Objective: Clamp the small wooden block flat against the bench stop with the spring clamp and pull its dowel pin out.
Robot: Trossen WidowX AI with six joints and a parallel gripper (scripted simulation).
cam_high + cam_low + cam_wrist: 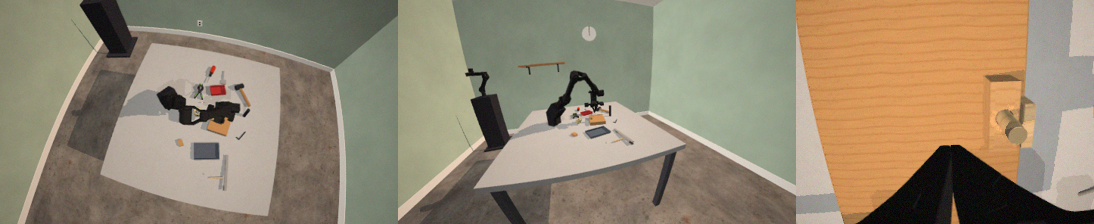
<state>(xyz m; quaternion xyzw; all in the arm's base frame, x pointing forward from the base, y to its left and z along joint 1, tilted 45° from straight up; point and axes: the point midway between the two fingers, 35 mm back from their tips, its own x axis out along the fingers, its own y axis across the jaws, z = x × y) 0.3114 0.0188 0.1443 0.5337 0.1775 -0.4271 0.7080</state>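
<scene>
The dowel pin is 80 mm below my hand, 30 mm behind it and 10 mm to the left of it. Round my hand: small wooden block: 90 mm below, 30 mm behind, 10 mm to the left; then bench stop: 90 mm below, 50 mm behind, 20 mm to the left; then wooden board: 110 mm below, 20 mm ahead.
</scene>
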